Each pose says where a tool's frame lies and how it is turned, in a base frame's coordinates. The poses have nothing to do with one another.
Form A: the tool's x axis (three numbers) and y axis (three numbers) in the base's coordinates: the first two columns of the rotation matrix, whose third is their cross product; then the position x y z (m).
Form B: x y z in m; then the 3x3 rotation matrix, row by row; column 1 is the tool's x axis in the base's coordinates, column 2 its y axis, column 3 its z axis. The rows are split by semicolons. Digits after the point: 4 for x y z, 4 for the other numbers.
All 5 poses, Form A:
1: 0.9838, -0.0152, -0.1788, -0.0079, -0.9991, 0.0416, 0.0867, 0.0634, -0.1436
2: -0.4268, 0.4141, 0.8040, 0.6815, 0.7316, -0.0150, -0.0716, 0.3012, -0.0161
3: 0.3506, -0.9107, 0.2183, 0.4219, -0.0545, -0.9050, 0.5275, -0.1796, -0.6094
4: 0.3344, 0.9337, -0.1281, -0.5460, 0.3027, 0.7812, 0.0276, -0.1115, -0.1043
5: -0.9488, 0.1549, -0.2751, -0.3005, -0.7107, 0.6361, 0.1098, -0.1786, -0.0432
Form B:
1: 0.0867, 0.0634, -0.1436; 0.9838, -0.0079, -0.1793; -0.0152, -0.9991, -0.0395; -0.1788, 0.0416, -0.9830
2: -0.0716, 0.3012, -0.0161; -0.4268, 0.6815, -0.5944; 0.4141, 0.7316, 0.5415; 0.8040, -0.0150, -0.5945
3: 0.5275, -0.1796, -0.6094; 0.3506, 0.4219, 0.8361; -0.9107, -0.0545, 0.4094; 0.2183, -0.9050, 0.3651
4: 0.0276, -0.1115, -0.1043; 0.3344, -0.5460, 0.7682; 0.9337, 0.3027, -0.1913; -0.1281, 0.7812, 0.6110
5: 0.1098, -0.1786, -0.0432; -0.9488, -0.3005, -0.0970; 0.1549, -0.7107, 0.6862; -0.2751, 0.6361, 0.7209
